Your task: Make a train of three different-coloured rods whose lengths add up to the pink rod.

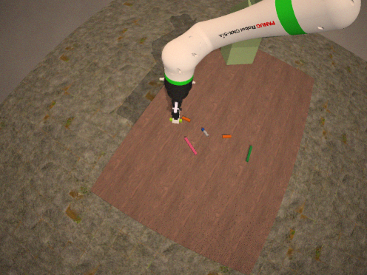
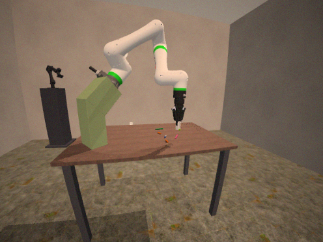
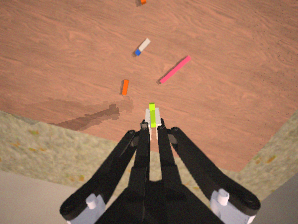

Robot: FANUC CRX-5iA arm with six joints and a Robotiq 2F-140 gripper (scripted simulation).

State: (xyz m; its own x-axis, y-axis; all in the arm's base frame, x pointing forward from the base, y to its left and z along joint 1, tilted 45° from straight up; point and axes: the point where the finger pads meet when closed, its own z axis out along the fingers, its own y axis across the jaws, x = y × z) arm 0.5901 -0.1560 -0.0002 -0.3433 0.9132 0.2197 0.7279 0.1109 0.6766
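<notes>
My gripper is now 7 cm past the grey rod, 12 cm to the right of it and 13 cm above it. The rest, counted from my hand: blue rod 8 cm behind, 10 cm to the left, 13 cm below; then lime rod 3 cm below; then pink rod 2 cm ahead, 10 cm to the left, 13 cm below.
</notes>
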